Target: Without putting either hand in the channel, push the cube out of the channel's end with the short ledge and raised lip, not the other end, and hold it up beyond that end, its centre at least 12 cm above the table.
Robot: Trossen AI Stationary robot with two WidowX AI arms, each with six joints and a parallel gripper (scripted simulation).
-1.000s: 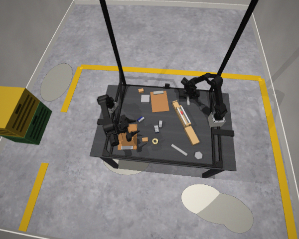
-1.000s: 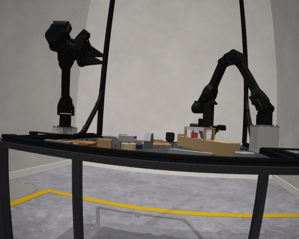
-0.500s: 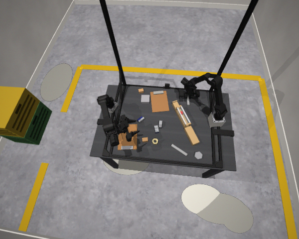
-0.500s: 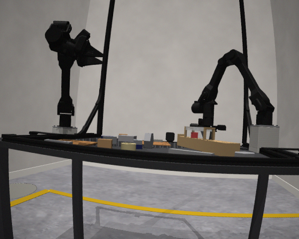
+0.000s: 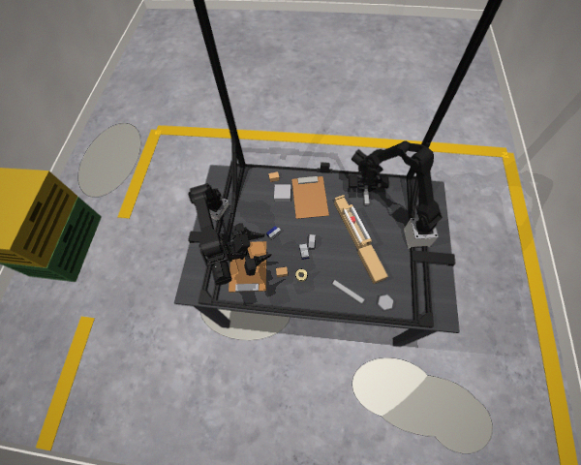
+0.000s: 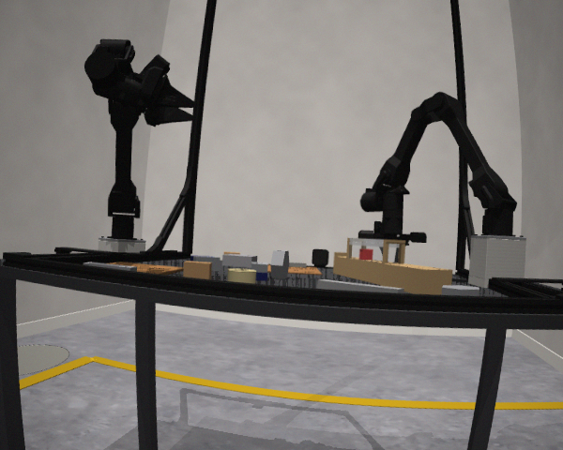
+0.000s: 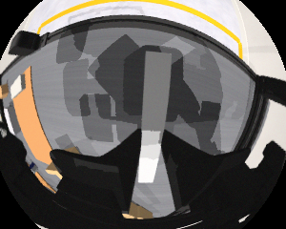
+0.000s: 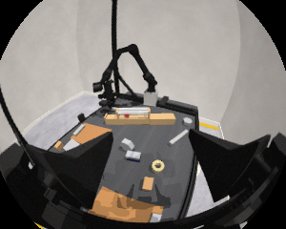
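The wooden bridge lies 230 mm ahead of my left hand, 30 mm to the right of it and 10 mm above it.
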